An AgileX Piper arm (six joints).
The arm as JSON. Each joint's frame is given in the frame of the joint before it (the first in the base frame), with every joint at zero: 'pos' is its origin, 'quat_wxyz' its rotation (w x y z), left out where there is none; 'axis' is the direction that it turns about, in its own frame. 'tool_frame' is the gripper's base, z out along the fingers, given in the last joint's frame.
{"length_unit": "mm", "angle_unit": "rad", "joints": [
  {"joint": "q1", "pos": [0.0, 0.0, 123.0], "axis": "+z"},
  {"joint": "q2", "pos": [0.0, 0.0, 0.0], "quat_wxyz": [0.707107, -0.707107, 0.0, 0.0], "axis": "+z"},
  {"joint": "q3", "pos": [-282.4, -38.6, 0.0], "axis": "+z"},
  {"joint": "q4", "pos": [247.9, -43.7, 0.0], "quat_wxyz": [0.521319, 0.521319, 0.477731, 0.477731], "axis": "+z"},
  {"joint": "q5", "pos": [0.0, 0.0, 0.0], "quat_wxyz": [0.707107, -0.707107, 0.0, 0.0], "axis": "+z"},
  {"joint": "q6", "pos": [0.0, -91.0, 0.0], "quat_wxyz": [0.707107, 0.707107, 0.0, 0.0], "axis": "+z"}
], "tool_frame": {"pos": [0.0, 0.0, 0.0]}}
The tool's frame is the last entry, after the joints.
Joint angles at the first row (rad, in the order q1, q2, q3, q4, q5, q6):
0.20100, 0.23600, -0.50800, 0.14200, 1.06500, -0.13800
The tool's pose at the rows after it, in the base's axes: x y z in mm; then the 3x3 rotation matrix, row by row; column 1 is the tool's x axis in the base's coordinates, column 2 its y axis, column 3 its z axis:
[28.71 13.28 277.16], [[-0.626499 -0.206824 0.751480], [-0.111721 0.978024 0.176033], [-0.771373 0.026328 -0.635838]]
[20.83 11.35 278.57], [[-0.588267 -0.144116 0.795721], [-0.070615 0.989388 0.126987], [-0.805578 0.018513 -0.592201]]
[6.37 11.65 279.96], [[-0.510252 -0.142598 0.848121], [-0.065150 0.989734 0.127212], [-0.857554 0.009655 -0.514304]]
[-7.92 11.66 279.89], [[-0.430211 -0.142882 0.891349], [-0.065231 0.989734 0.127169], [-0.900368 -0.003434 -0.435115]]
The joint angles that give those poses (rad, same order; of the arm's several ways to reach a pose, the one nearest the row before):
0.06893, 0.23003, -0.50801, 0.14206, 1.06499, -0.13808
0.00399, 0.17399, -0.50800, 0.14201, 1.06501, -0.13801
-0.00104, 0.08098, -0.50799, 0.14704, 1.06401, -0.13804
-0.00098, -0.01001, -0.50800, 0.14698, 1.06400, -0.13798

